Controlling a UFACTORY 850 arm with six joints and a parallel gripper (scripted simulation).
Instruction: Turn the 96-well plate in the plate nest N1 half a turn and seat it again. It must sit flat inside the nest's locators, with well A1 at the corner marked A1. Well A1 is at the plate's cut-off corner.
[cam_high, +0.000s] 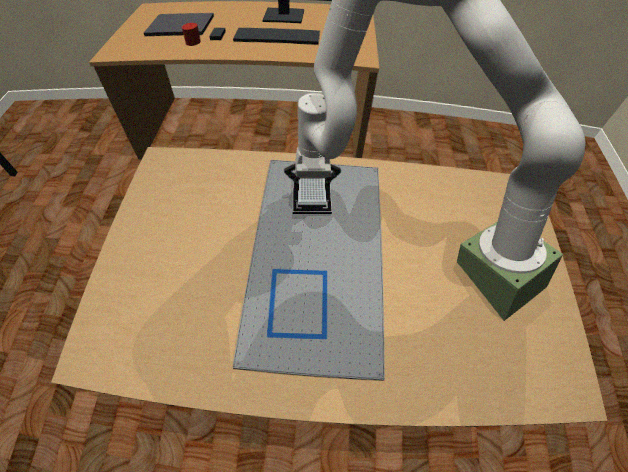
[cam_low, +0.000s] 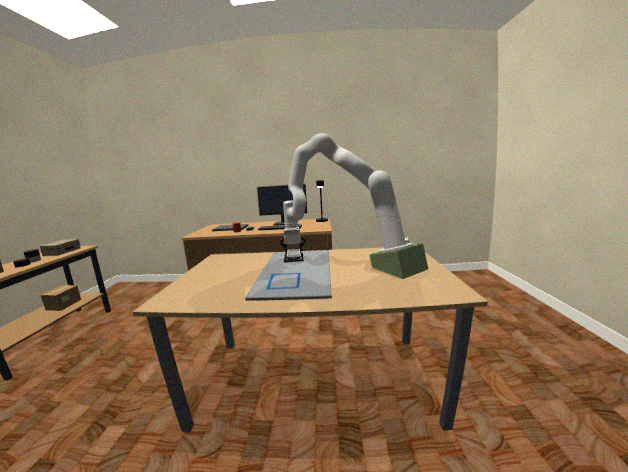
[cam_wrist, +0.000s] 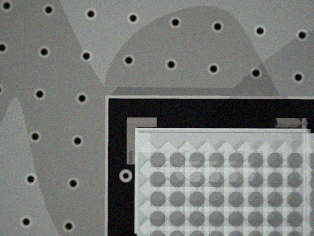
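Right now the plate nest is 40 mm below my hand. From my hand the other things lie so: 96-well plate 10 mm below.
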